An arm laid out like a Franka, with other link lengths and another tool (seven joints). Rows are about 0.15 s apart.
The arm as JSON. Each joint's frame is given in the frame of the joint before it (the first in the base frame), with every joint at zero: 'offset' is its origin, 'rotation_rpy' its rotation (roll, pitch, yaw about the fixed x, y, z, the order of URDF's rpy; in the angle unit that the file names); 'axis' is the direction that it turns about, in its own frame. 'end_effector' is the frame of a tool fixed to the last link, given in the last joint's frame.
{
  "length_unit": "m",
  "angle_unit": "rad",
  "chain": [
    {
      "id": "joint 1",
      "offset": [
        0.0,
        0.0,
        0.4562
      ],
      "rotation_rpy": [
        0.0,
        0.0,
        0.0
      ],
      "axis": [
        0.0,
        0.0,
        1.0
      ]
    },
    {
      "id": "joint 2",
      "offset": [
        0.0,
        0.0,
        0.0
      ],
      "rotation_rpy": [
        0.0,
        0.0,
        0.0
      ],
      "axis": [
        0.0,
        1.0,
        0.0
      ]
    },
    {
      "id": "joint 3",
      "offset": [
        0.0,
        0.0,
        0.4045
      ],
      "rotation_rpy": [
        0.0,
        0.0,
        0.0
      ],
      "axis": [
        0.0,
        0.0,
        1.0
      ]
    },
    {
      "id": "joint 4",
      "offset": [
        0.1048,
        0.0,
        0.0
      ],
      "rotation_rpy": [
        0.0,
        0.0,
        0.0
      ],
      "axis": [
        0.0,
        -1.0,
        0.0
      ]
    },
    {
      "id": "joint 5",
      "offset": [
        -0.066,
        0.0,
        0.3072
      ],
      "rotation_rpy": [
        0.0,
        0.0,
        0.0
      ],
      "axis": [
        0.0,
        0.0,
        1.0
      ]
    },
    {
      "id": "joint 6",
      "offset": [
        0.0,
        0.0,
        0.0
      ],
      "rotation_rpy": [
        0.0,
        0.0,
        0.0
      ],
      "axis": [
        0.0,
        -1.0,
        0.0
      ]
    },
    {
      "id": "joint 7",
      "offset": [
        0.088,
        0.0,
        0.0
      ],
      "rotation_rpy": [
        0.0,
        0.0,
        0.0
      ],
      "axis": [
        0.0,
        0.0,
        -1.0
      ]
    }
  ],
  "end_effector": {
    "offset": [
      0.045,
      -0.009,
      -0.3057
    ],
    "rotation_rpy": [
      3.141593,
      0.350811,
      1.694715
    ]
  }
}
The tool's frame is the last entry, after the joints.
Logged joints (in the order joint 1, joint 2, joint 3, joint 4, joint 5, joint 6, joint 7), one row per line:
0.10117, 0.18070, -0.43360, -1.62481, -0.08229, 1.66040, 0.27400
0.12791, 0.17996, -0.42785, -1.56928, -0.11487, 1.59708, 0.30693
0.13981, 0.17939, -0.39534, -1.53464, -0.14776, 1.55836, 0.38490
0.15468, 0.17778, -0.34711, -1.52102, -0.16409, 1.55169, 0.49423
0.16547, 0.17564, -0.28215, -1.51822, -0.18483, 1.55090, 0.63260
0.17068, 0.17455, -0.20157, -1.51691, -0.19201, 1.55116, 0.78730
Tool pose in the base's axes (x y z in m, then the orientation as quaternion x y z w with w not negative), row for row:
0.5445, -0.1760, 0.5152, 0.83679, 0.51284, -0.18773, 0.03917
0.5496, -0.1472, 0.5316, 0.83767, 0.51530, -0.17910, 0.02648
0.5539, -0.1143, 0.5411, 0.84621, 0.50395, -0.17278, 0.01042
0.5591, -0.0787, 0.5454, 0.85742, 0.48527, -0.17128, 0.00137
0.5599, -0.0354, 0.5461, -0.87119, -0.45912, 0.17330, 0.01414
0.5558, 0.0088, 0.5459, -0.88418, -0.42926, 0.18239, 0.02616
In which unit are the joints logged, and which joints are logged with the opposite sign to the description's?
The joints are logged in radians. Opposite sign: joint 5.
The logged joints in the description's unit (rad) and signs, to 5 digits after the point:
0.10117, 0.18070, -0.43360, -1.62481, 0.08229, 1.66040, 0.27400
0.12791, 0.17996, -0.42785, -1.56928, 0.11487, 1.59708, 0.30693
0.13981, 0.17939, -0.39534, -1.53464, 0.14776, 1.55836, 0.38490
0.15468, 0.17778, -0.34711, -1.52102, 0.16409, 1.55169, 0.49423
0.16547, 0.17564, -0.28215, -1.51822, 0.18483, 1.55090, 0.63260
0.17068, 0.17455, -0.20157, -1.51691, 0.19201, 1.55116, 0.78730

